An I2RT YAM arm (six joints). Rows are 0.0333 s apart.
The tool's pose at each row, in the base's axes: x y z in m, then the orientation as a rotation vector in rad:
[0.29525, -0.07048, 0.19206, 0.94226, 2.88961, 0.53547]
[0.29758, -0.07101, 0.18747, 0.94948, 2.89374, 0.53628]
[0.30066, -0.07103, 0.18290, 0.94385, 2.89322, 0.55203]
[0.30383, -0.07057, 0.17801, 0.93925, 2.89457, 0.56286]
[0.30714, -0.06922, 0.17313, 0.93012, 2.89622, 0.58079]
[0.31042, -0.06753, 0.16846, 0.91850, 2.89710, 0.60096]
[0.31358, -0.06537, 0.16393, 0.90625, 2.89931, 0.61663]
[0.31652, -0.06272, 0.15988, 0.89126, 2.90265, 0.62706]
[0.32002, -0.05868, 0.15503, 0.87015, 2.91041, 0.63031]
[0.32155, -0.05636, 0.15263, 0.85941, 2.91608, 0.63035]
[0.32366, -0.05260, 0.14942, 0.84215, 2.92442, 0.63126]
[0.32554, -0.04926, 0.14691, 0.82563, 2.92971, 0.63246]
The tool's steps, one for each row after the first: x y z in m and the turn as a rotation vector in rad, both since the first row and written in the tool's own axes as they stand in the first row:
[-0.00245, -0.00066, 0.00451, 0.00197, 0.00514, 0.00463]
[-0.00521, -0.00050, 0.00928, -0.00755, 0.00939, 0.00170]
[-0.00778, -0.00005, 0.01451, -0.01348, 0.01373, -0.00084]
[-0.00995, 0.00116, 0.02003, -0.02366, 0.02024, -0.00601]
[-0.01188, 0.00268, 0.02544, -0.03558, 0.02663, -0.01263]
[-0.01344, 0.00454, 0.03086, -0.04454, 0.03254, -0.01992]
[-0.01450, 0.00680, 0.03594, -0.05046, 0.03713, -0.02928]
[-0.01526, 0.01016, 0.04228, -0.05132, 0.04203, -0.04314]
[-0.01529, 0.01194, 0.04549, -0.05016, 0.04548, -0.05030]
[-0.01499, 0.01487, 0.04999, -0.04904, 0.05074, -0.06171]
[-0.01471, 0.01758, 0.05367, -0.04922, 0.05364, -0.07253]

